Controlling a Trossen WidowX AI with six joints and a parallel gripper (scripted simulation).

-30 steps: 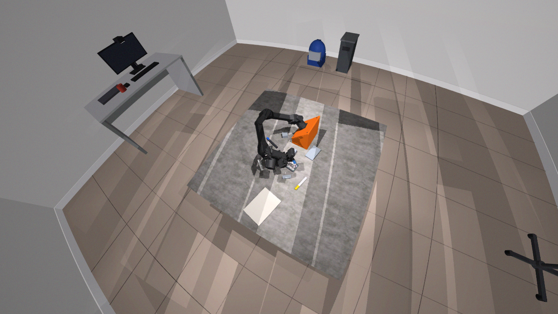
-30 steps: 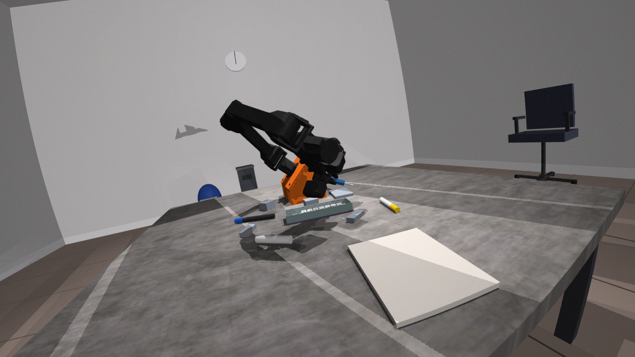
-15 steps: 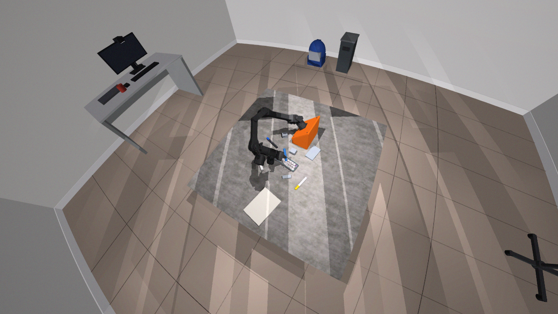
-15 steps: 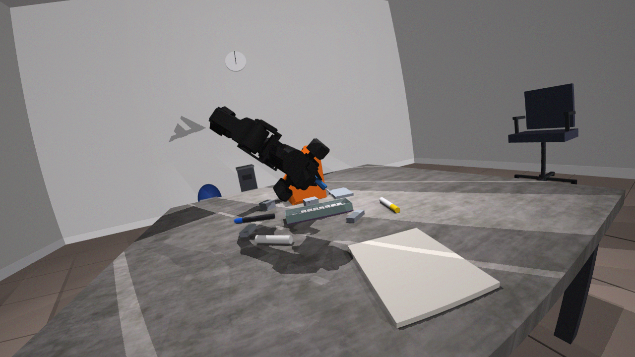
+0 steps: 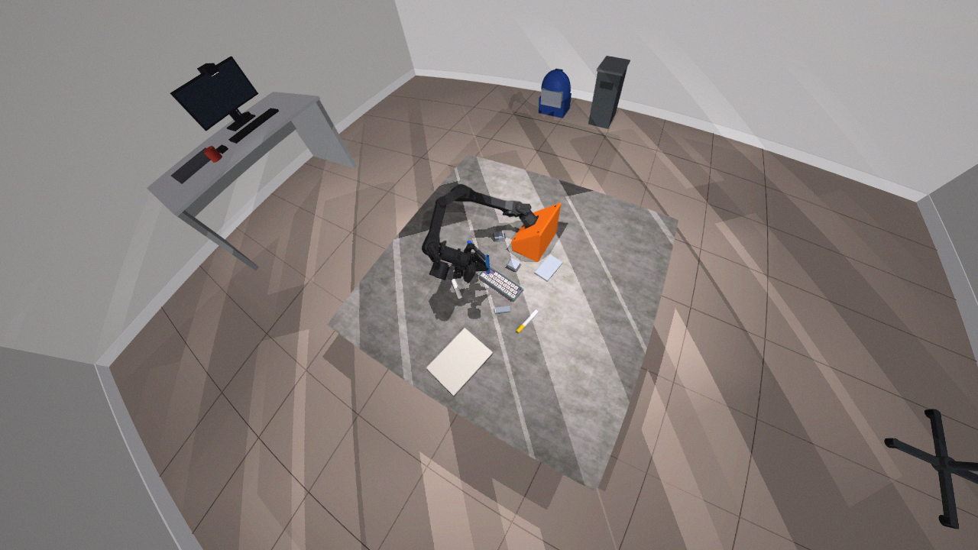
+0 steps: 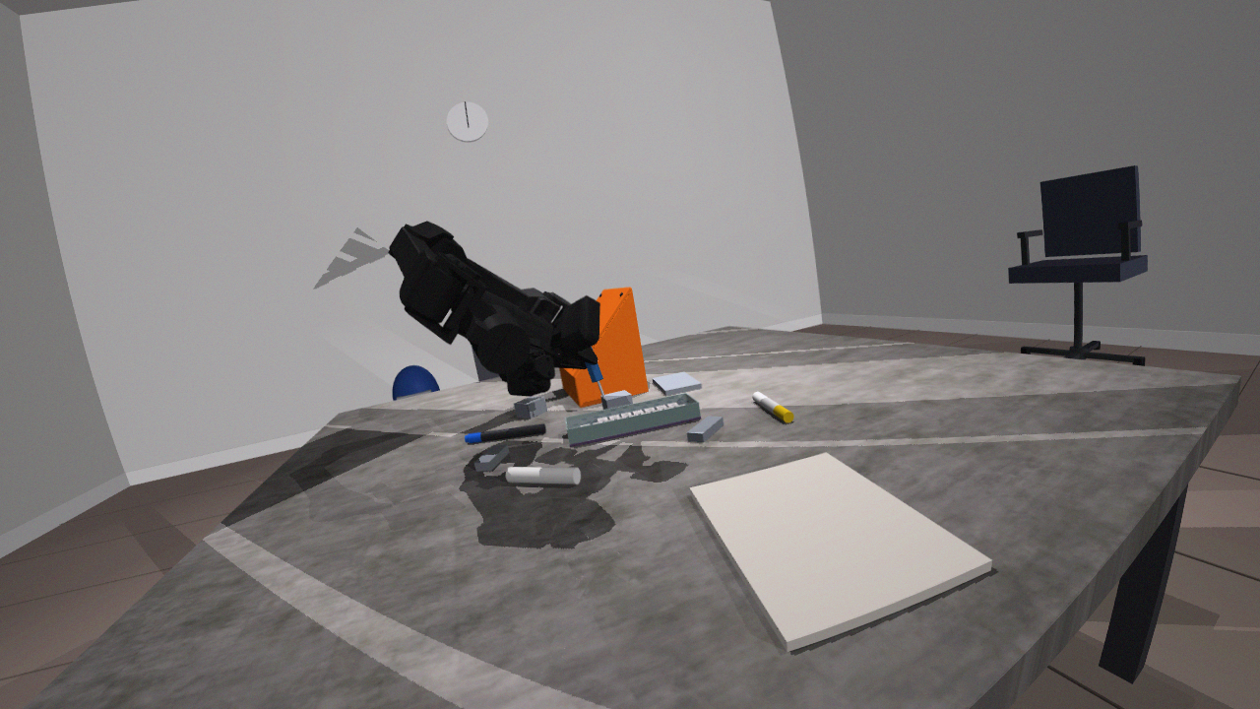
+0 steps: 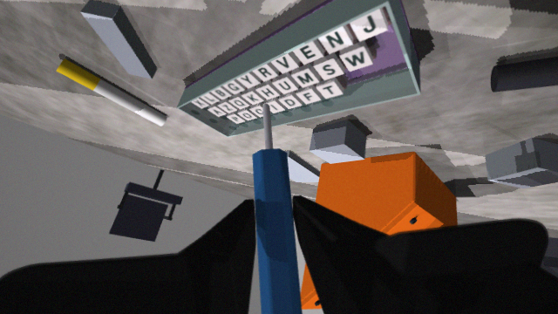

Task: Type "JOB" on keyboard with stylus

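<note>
Now: the white cylinder 9 cm ahead of my gripper tip, 13 cm to the right of it and 10 cm below it. The rest, counted from my gripper tip: yellow-capped marker 14 cm ahead, 21 cm to the left, 10 cm below; then blue stylus 1 cm below; then blue-tipped pen 14 cm behind, 15 cm to the right, 10 cm below.
</note>
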